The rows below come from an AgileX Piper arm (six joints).
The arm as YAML. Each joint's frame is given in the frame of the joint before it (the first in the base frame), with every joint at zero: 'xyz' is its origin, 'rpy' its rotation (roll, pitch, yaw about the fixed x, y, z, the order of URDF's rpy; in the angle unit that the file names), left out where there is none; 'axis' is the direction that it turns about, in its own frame. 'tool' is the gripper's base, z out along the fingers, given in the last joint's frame.
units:
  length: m
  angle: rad
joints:
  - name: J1
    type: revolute
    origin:
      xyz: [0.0, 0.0, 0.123]
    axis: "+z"
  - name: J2
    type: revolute
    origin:
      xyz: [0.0, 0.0, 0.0]
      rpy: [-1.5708, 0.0, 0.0]
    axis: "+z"
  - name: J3
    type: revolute
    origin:
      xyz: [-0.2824, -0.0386, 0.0]
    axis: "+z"
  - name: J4
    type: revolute
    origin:
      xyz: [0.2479, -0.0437, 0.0]
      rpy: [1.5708, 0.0, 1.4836]
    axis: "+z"
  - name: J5
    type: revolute
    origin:
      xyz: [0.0, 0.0, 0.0]
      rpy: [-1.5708, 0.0, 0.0]
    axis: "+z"
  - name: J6
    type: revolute
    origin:
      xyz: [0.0, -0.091, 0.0]
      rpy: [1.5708, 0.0, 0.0]
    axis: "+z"
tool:
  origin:
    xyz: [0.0, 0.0, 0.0]
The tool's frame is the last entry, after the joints.
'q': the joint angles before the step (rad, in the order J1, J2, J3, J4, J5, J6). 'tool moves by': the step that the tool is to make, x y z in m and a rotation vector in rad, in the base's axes. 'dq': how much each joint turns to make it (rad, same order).
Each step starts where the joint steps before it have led.
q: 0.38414 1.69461 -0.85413 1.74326 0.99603 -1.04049
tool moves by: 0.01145 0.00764 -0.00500 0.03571 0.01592 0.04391
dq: -0.00001 0.06852 -0.05695 -0.00188 0.05963 -0.00001
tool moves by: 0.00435 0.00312 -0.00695 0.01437 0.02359 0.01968
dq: 0.00000 0.03936 -0.01777 0.00204 0.03001 0.00002
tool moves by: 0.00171 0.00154 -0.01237 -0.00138 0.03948 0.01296
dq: 0.00002 0.04039 0.00002 0.00003 0.01900 -0.00003
